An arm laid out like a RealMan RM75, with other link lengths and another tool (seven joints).
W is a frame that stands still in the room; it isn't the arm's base.
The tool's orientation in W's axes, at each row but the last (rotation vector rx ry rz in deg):
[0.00, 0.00, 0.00]
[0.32, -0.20, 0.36]
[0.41, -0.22, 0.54]
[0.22, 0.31, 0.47]
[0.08, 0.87, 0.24]
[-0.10, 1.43, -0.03]
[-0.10, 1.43, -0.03]
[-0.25, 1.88, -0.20]
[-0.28, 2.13, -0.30]
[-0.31, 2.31, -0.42]
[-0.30, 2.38, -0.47]
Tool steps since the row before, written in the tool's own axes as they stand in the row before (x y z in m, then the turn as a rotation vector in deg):
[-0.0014, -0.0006, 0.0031, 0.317, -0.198, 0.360]
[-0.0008, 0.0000, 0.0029, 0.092, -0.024, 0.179]
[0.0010, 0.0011, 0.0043, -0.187, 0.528, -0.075]
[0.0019, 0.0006, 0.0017, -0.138, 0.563, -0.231]
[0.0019, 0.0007, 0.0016, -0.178, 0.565, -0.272]
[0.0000, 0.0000, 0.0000, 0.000, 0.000, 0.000]
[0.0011, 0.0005, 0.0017, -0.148, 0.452, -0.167]
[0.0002, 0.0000, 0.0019, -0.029, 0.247, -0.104]
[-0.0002, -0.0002, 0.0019, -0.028, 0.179, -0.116]
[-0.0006, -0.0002, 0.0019, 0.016, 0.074, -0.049]
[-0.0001, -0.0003, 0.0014, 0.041, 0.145, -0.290]
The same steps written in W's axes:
[-0.0014, -0.0006, 0.0031, 0.317, -0.198, 0.360]
[-0.0008, 0.0000, 0.0029, 0.092, -0.024, 0.179]
[0.0010, 0.0011, 0.0043, -0.192, 0.527, -0.072]
[0.0019, 0.0006, 0.0017, -0.144, 0.563, -0.228]
[0.0019, 0.0007, 0.0016, -0.184, 0.565, -0.268]
[0.0000, 0.0000, 0.0000, 0.000, 0.000, 0.000]
[0.0011, 0.0005, 0.0017, -0.152, 0.452, -0.164]
[0.0003, 0.0000, 0.0019, -0.032, 0.247, -0.104]
[-0.0001, -0.0002, 0.0019, -0.031, 0.179, -0.116]
[-0.0005, -0.0002, 0.0019, 0.015, 0.074, -0.050]
[0.0000, -0.0003, 0.0014, 0.030, 0.143, -0.292]

